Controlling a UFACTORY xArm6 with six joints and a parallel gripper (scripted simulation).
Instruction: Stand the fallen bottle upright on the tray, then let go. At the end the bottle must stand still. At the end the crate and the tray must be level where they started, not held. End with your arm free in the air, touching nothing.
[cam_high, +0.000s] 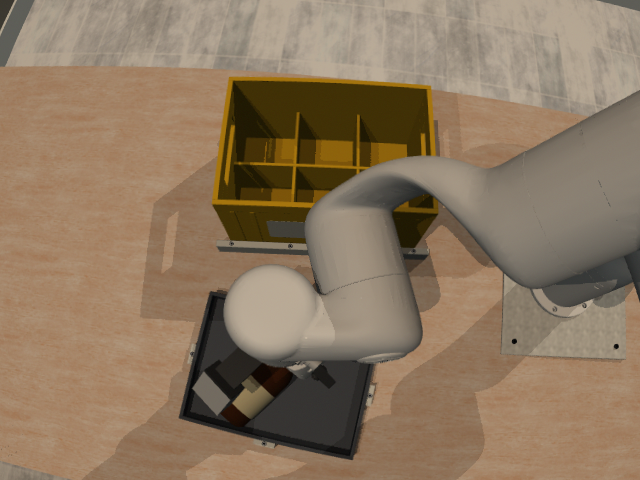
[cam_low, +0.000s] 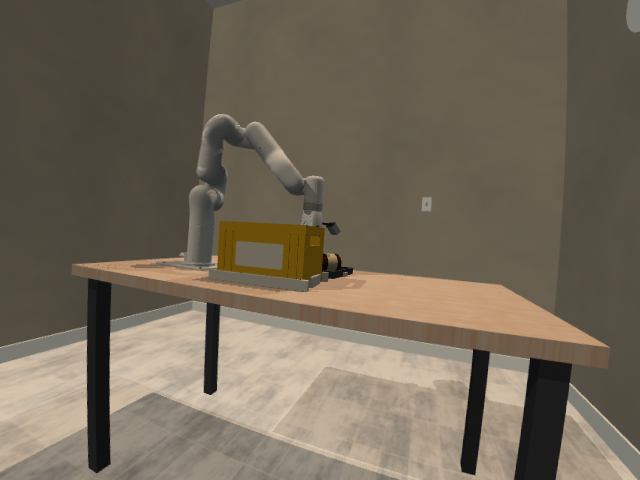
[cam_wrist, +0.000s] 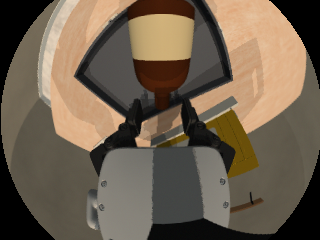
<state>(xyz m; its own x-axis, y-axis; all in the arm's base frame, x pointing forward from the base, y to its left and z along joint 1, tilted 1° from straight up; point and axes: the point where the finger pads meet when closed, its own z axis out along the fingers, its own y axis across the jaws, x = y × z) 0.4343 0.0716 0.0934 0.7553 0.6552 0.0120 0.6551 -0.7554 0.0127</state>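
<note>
The brown bottle is 5 cm below my hand, 4 cm ahead of it and 3 cm to the left of it. From my hand the other things lie so: yellow crate: 24 cm to the right, 6 cm behind, 1 cm below; dark tray: 8 cm below, 4 cm to the left, 2 cm ahead.
</note>
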